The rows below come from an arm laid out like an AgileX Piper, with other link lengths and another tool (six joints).
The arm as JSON. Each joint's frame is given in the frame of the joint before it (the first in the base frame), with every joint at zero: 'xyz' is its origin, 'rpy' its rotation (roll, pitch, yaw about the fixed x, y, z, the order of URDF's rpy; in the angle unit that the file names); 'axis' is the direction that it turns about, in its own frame. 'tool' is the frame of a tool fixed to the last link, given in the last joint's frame.
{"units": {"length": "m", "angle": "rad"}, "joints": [
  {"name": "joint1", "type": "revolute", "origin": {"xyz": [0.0, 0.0, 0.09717], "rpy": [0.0, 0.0, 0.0]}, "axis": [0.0, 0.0, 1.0]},
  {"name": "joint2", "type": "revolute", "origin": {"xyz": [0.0, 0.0, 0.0], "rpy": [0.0, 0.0, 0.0]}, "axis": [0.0, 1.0, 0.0]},
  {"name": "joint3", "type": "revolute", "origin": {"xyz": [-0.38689, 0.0, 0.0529], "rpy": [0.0, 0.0, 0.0]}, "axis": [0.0, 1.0, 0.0]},
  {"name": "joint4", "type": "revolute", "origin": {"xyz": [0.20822, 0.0, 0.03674], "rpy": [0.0, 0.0, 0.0]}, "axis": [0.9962, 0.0, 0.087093]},
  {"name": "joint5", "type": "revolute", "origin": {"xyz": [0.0, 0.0, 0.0], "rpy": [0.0, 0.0, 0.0]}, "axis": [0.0, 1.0, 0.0]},
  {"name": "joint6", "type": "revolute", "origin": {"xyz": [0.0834, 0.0, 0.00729], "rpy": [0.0, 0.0, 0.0]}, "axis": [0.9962, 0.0, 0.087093]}
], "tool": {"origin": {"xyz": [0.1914, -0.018, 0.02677], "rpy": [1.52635, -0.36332, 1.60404]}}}
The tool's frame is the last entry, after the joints.
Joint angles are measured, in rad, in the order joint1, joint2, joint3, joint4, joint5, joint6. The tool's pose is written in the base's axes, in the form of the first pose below.
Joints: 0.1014 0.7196 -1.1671 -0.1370 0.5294 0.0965
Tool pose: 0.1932, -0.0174, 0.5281, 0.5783, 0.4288, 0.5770, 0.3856
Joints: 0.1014 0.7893 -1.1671 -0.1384 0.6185 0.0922
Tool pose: 0.2209, -0.0176, 0.4896, 0.6213, 0.4591, 0.5242, 0.3584
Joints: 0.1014 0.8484 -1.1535 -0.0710 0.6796 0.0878
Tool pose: 0.2404, -0.0063, 0.4512, 0.6589, 0.4779, 0.4943, 0.3052
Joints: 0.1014 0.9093 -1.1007 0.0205 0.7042 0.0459
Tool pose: 0.2576, 0.0112, 0.4044, 0.6868, 0.5047, 0.4604, 0.2484
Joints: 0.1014 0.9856 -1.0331 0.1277 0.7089 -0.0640
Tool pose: 0.2732, 0.0325, 0.3537, 0.6978, 0.5479, 0.4175, 0.1964
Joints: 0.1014 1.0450 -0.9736 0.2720 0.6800 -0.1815
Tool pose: 0.2834, 0.0577, 0.3216, 0.6977, 0.5714, 0.4070, 0.1449
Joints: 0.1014 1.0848 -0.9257 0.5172 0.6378 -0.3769
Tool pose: 0.2907, 0.0937, 0.3124, 0.6793, 0.5842, 0.4349, 0.0903
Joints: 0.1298 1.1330 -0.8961 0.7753 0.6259 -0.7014
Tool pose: 0.2962, 0.1368, 0.3132, 0.6169, 0.6350, 0.4612, 0.0598
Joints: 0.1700 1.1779 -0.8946 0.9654 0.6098 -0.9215
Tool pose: 0.3045, 0.1689, 0.3239, 0.5694, 0.6579, 0.4910, 0.0435
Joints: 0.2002 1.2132 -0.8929 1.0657 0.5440 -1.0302
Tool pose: 0.3211, 0.1770, 0.3305, 0.5567, 0.6548, 0.5083, 0.0542
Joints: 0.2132 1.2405 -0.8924 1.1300 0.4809 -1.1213
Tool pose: 0.3378, 0.1752, 0.3339, 0.5506, 0.6521, 0.5153, 0.0775
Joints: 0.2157 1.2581 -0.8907 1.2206 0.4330 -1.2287
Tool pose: 0.3513, 0.1721, 0.3401, 0.5457, 0.6452, 0.5256, 0.0982
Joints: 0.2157 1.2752 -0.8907 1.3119 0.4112 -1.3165
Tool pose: 0.3610, 0.1718, 0.3442, 0.5447, 0.6373, 0.5349, 0.1050
